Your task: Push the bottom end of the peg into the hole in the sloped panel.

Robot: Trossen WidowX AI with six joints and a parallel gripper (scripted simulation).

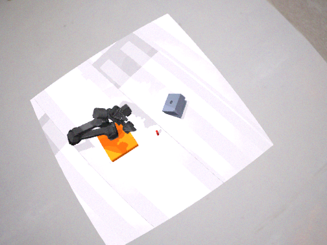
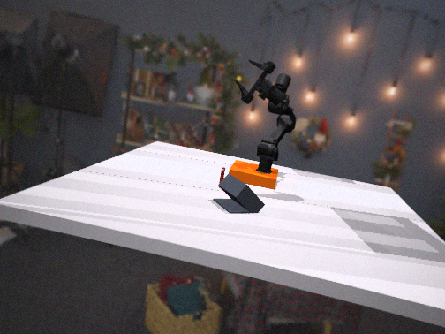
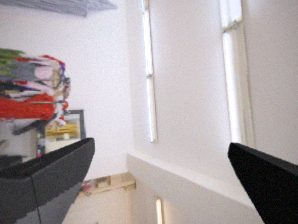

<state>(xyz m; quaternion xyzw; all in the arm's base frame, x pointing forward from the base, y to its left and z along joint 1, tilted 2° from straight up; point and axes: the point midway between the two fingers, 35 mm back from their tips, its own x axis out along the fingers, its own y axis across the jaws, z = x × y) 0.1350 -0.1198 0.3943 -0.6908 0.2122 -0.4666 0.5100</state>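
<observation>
The red peg is 40 cm below my gripper tip, 11 cm ahead of it and 3 cm to the left of it. From my gripper tip the other things lie so: sloped panel 42 cm below, 28 cm ahead, 16 cm to the left; flat grey foot 46 cm below, 29 cm ahead, 15 cm to the left.
</observation>
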